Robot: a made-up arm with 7 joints. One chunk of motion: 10 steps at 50 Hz.
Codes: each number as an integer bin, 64 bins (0 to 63) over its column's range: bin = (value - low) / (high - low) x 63, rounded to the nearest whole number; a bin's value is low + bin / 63 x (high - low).
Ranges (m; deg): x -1.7..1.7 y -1.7..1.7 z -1.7..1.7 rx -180..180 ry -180..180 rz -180..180
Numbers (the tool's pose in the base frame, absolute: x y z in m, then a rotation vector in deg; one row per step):
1: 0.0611 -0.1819 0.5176 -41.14 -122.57 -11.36
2: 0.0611 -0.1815 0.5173 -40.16 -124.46 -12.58
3: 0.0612 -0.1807 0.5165 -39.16 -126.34 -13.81
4: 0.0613 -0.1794 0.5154 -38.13 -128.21 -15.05
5: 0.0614 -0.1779 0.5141 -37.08 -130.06 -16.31
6: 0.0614 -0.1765 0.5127 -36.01 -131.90 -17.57
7: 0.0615 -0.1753 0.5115 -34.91 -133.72 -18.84
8: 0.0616 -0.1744 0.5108 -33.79 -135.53 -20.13
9: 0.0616 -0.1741 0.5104 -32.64 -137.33 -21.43
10: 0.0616 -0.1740 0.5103 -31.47 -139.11 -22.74
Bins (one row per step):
1: 33 28 41 24 10 30
2: 33 28 41 24 10 29
3: 33 28 41 25 9 29
4: 33 28 41 25 9 29
5: 33 28 41 25 9 29
6: 33 28 41 25 8 28
7: 33 28 41 25 8 28
8: 33 28 41 26 8 28
9: 33 28 41 26 7 28
10: 33 28 41 26 7 28

